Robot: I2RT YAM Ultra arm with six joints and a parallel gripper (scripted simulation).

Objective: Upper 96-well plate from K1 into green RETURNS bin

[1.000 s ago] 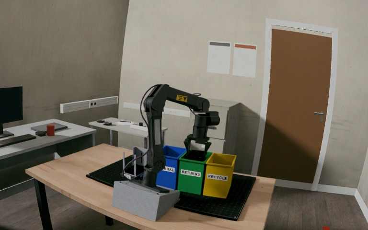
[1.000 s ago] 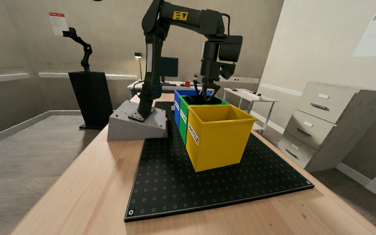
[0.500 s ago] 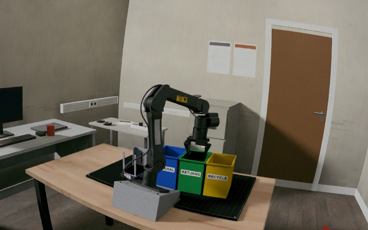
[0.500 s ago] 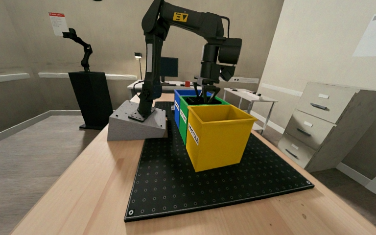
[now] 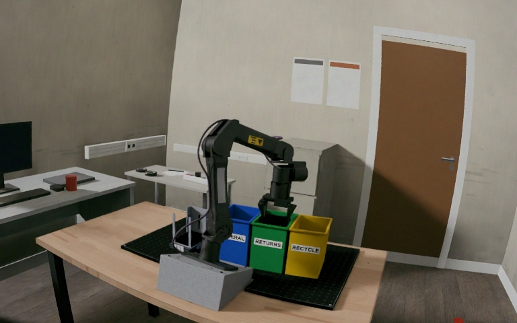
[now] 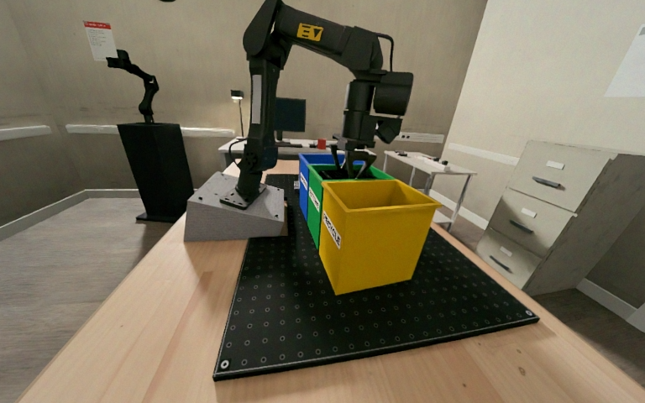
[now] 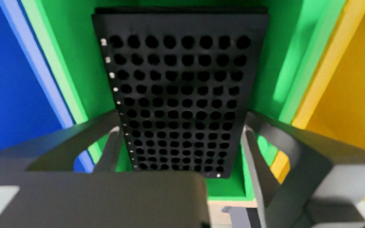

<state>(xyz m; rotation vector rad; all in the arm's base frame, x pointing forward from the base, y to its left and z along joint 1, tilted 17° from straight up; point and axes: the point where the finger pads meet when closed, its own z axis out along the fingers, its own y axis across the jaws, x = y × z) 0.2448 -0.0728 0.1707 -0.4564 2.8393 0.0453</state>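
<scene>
Now: the green returns bin 8 cm below my hand. Round my hand: yellow recycle bin 12 cm to the right, 8 cm below, 5 cm ahead; blue bin 13 cm to the left, 8 cm below, 4 cm behind; black 96-well plate right at my hand.
</scene>
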